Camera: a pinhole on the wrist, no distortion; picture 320 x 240 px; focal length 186.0 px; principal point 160.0 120.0 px. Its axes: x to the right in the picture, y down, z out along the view. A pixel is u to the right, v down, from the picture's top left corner.
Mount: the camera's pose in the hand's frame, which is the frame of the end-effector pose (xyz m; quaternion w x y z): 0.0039 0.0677 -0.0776 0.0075 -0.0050 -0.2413 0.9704
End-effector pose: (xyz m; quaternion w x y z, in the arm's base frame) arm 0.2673 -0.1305 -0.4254 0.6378 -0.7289 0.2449 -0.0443
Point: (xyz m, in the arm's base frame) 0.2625 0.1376 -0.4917
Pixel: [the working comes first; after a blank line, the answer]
In the camera's frame: 0.1001 -0.1354 0.3039

221.3 37.1
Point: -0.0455 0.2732 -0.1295
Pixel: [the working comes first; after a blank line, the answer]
In the camera's frame: 0.5117 0.1280 0.3795

outside the picture
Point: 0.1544 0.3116 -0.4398
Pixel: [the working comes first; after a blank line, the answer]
In the camera's frame: 0.2785 -0.1586 0.4149

284.9 48.9
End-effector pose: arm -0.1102 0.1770 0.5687 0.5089 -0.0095 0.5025 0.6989
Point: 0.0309 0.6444 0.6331
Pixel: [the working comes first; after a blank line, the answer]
In the camera's frame: -0.2273 -0.1420 0.5033

76.0 67.5
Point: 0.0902 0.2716 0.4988
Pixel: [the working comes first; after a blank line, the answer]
In the camera's frame: -0.0083 0.1298 0.3067

155.0 198.7
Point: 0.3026 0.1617 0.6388
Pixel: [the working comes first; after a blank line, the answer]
In the camera's frame: 0.2430 0.1393 0.4231

266.9 181.3
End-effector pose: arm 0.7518 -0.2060 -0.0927 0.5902 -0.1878 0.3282 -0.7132
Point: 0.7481 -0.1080 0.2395
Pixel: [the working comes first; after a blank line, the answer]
In the camera's frame: 0.1303 0.1389 0.4008

220.5 184.5
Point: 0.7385 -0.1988 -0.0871
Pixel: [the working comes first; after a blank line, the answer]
In the camera's frame: 0.0066 0.0390 0.1012

172.1 191.7
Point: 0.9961 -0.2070 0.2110
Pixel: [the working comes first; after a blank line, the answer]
In the camera's frame: 0.0916 -0.1221 0.4506

197.8 69.6
